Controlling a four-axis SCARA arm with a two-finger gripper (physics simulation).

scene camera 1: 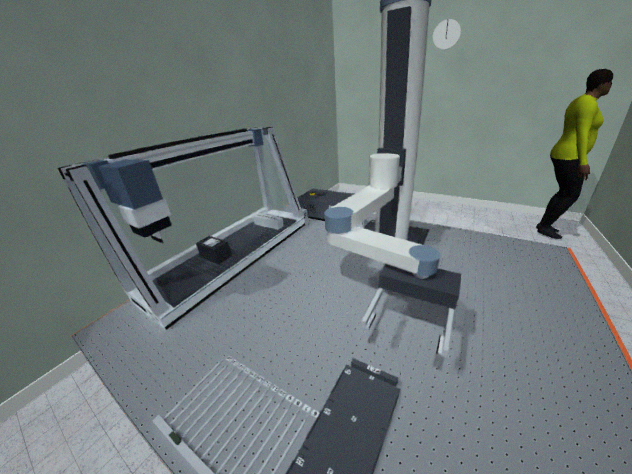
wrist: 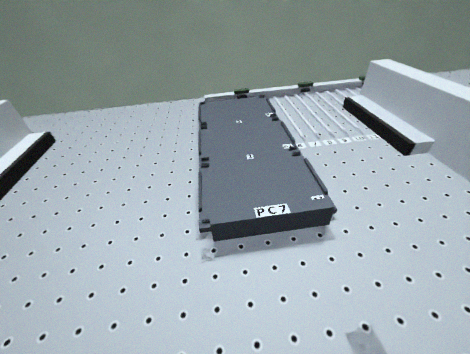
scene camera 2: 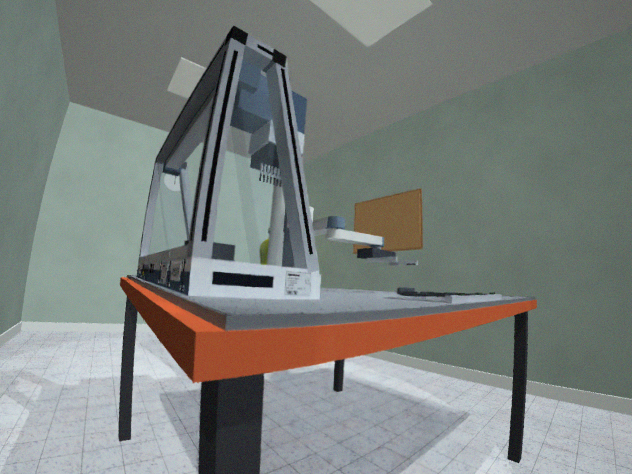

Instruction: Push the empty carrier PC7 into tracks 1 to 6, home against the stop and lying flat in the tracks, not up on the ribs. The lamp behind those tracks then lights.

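Places are measured from the arm's base along level axes (x back, y right, z up), in metres.
Pixels of known places: gripper, between the fingertips: (scene camera 1: 401, 338) (wrist: 201, 101) (scene camera 2: 407, 260).
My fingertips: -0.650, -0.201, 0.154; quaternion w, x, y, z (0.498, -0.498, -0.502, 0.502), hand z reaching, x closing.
Note:
For each thing: its top centre in the pictures, then the offset to it from my fingertips, as dx, dy, dz. "spot": a spot on its surface instead. Level surfaces: height alone.
- carrier PC7, centre of its top: (wrist: 244, 127) (scene camera 1: 344, 437) (scene camera 2: 443, 288) -0.181, +0.044, -0.112
- perforated table, height of its surface: dz -0.142
- black box, a spot on its surface: (scene camera 1: 219, 250) spot: +0.107, +0.716, -0.038
- dark case, a spot on its surface: (scene camera 1: 319, 204) spot: +0.685, +0.604, -0.047
The carrier PC7 (scene camera 1: 365, 403) (wrist: 230, 185) is a long dark slab over the low-numbered tracks, its labelled end facing my gripper. Its far end is close to the white stop bar (scene camera 1: 191, 455) (wrist: 280, 91); I cannot tell whether they touch, or whether it lies fully flat. Pale ribs (scene camera 1: 239, 403) of the other tracks show beside it. The lamp (wrist: 241, 92) behind the carrier looks dark green, like the lamp (wrist: 305, 85) beside it. My gripper (scene camera 1: 405, 334) (scene camera 2: 405, 262) (wrist: 201, 101) is open and empty, above the table, back from the labelled end, its fingers spread wider than the carrier.
A gantry machine (scene camera 1: 219, 279) (scene camera 2: 201, 275) stands on the perforated table (scene camera 1: 510, 331), with a black box (scene camera 1: 219, 250) on its deck. My arm's column (scene camera 1: 418, 102) rises at the back, near a dark case (scene camera 1: 319, 204). A person (scene camera 1: 576, 127) in a yellow top is beyond the table.

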